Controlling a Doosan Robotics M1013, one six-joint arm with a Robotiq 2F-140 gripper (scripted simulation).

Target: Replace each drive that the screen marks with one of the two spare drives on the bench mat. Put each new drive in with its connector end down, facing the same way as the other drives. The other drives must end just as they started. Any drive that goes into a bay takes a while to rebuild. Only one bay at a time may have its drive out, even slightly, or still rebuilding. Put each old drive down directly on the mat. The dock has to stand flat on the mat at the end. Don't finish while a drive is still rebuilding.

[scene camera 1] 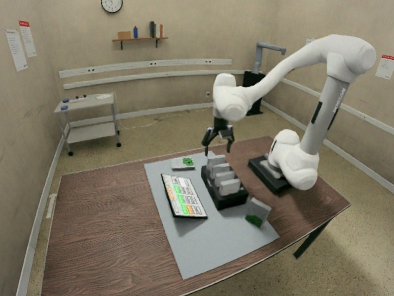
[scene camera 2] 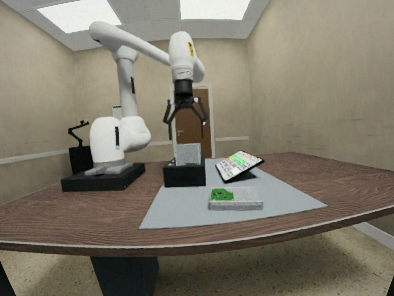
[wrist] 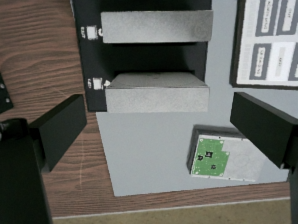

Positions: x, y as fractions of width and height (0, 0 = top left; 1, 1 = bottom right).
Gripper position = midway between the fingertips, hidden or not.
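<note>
The gripper (scene camera 2: 0.47, 0.47) is visible in the wrist view (wrist: 0.53, 0.48) too. With it in the scene is a grey mat (scene camera 1: 0.51, 0.83), which both scene camera 2 (scene camera 2: 0.44, 0.70) and the wrist view (wrist: 0.49, 0.69) also show.
</note>
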